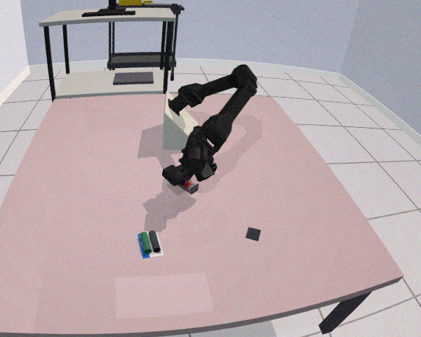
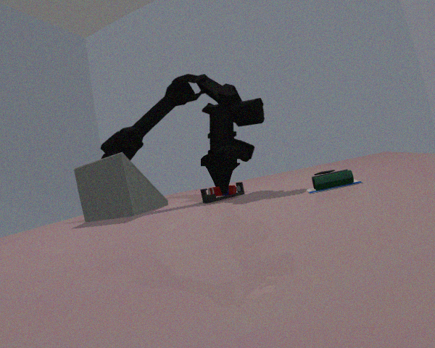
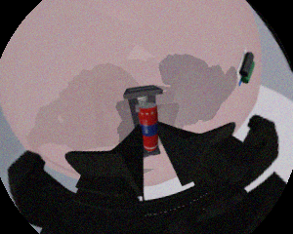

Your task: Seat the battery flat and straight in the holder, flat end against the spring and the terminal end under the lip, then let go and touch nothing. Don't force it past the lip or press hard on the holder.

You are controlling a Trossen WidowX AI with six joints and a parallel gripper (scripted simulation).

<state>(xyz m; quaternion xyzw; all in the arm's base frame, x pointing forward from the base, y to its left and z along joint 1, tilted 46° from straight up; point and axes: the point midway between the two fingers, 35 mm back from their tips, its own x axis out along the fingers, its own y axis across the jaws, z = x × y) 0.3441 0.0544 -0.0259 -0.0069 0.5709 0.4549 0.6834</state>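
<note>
Right now my gripper tip is 1 cm below the battery. From my gripper tip the other things lie so: small dark square (24 cm ahead, 18 cm to the left, 1 cm below).
</note>
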